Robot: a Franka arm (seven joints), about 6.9 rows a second.
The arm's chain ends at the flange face. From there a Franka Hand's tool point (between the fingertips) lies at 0.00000 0.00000 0.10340 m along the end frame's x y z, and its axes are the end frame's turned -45 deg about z.
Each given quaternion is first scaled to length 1.
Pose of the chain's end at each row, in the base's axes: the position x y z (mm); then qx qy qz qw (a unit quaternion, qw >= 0):
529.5, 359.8, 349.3, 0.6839, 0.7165, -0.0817, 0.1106
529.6, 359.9, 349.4, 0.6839, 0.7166, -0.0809, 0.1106
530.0, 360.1, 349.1, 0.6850, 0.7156, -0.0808, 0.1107
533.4, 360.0, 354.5, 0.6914, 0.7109, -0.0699, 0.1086
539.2, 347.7, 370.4, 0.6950, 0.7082, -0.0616, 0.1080
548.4, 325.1, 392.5, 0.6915, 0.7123, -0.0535, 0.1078
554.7, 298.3, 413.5, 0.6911, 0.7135, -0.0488, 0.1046
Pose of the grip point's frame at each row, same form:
534.3, 332.1, 249.8, 0.3576, 0.9237, -0.1178, 0.0709
534.5, 332.3, 249.9, 0.3576, 0.9238, -0.1171, 0.0712
534.9, 332.5, 249.6, 0.3590, 0.9232, -0.1170, 0.0713
539.4, 334.2, 254.5, 0.3667, 0.9213, -0.1061, 0.0736
546.2, 323.2, 270.2, 0.3711, 0.9202, -0.0982, 0.0762
556.6, 301.8, 292.1, 0.3663, 0.9227, -0.0907, 0.0791
563.2, 276.2, 312.9, 0.3654, 0.9236, -0.0851, 0.0780

